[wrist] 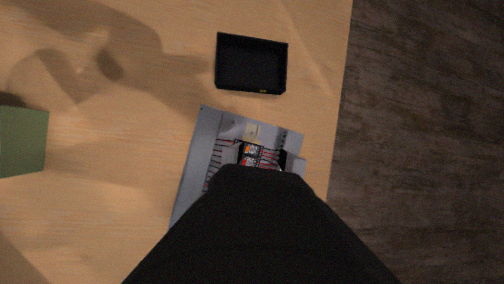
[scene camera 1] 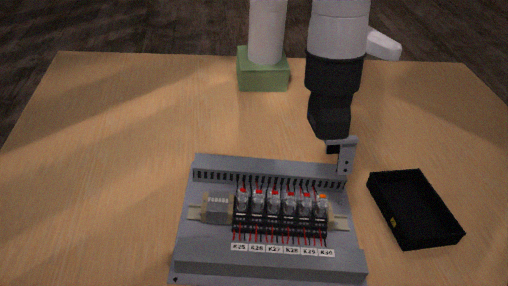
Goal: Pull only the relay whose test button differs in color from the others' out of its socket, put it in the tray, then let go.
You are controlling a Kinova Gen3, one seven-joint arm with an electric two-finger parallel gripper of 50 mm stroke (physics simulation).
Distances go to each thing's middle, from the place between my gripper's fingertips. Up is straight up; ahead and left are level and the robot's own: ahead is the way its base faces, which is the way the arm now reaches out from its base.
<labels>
The grey panel [wrist: 269, 135] lies 20 mm behind my hand, 90 mm to the right of it and 160 mm below it.
</labels>
